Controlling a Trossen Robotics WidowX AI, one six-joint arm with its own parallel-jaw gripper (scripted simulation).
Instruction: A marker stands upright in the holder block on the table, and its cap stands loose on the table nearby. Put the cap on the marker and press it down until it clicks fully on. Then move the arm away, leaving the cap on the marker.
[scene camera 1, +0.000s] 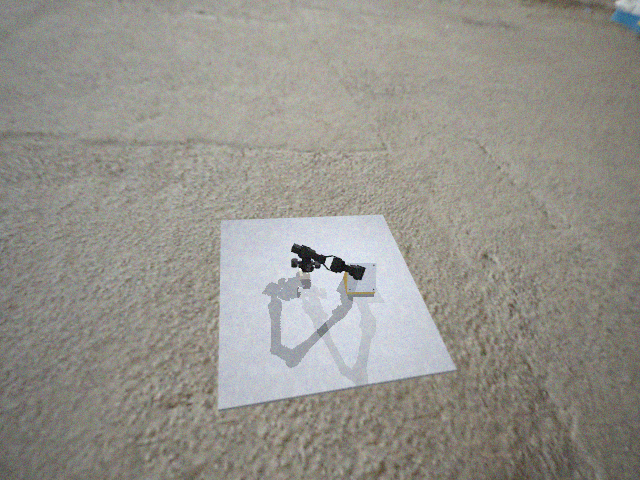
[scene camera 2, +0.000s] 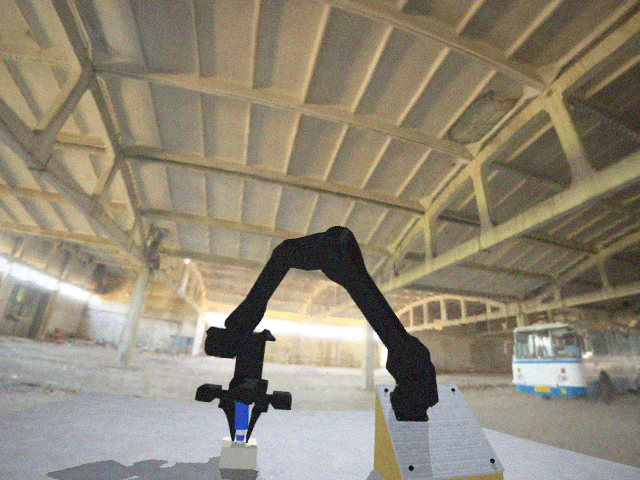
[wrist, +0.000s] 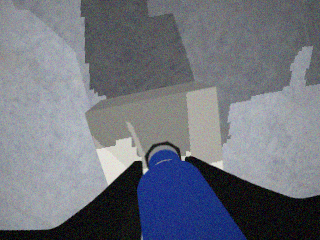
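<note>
I can see my gripper (scene camera 2: 240, 441), and the same gripper is there in the wrist view (wrist: 163, 166).
</note>
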